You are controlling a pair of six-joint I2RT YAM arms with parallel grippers.
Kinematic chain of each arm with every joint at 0, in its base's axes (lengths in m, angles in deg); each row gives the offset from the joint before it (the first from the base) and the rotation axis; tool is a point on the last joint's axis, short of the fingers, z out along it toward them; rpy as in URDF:
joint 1: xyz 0 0 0.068 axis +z
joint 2: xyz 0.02 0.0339 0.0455 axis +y
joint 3: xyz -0.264 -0.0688 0 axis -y
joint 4: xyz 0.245 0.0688 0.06 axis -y
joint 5: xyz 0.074 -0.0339 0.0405 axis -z
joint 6: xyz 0.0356 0 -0.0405 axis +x
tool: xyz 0 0 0 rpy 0 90 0
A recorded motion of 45 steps. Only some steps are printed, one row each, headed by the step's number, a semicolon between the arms.
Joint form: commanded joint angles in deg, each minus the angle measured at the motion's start. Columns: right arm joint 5, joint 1, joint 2, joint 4, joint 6, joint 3; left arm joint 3, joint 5, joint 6, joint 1, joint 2, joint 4.
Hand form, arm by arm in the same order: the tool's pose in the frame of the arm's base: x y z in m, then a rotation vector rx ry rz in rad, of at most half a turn. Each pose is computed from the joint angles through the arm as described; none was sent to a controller.
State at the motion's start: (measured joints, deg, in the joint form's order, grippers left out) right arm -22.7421 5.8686 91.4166 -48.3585 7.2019 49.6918; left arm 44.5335 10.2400 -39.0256 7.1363 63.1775 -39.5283
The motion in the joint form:
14: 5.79 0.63 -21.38 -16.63 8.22 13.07; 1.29 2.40 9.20 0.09 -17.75 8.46
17: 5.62 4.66 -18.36 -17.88 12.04 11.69; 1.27 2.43 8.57 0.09 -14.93 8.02
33: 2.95 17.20 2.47 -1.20 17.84 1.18; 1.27 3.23 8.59 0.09 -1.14 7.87
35: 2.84 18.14 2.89 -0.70 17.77 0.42; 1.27 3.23 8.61 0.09 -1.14 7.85
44: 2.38 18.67 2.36 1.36 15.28 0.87; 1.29 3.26 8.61 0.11 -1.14 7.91
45: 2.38 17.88 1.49 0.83 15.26 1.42; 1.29 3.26 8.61 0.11 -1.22 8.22
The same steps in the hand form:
14: 0.2109 0.0345 0.2872 0.1558 2.8489 0.5019; 0.1724 0.0140 0.3078 -0.5474 2.0550 -0.4674
17: 0.2122 0.0501 0.2696 0.1785 2.9670 0.5132; 0.1813 0.0151 0.2992 -0.5825 2.1061 -0.4710
33: 0.2282 0.1103 0.1462 -0.0619 -2.9274 -0.4396; 0.2203 0.0196 0.2552 -0.6790 2.3328 -0.4687
35: 0.2245 0.1133 0.1417 -0.0390 -2.9152 -0.4312; 0.2203 0.0196 0.2552 -0.6787 2.3332 -0.4685
44: 0.2283 0.1178 0.1455 0.0521 -2.9571 -0.4849; 0.2204 0.0196 0.2554 -0.6783 2.3318 -0.4691
45: 0.2305 0.1150 0.1512 0.0365 -2.9718 -0.4978; 0.2207 0.0197 0.2561 -0.6753 2.3256 -0.4697

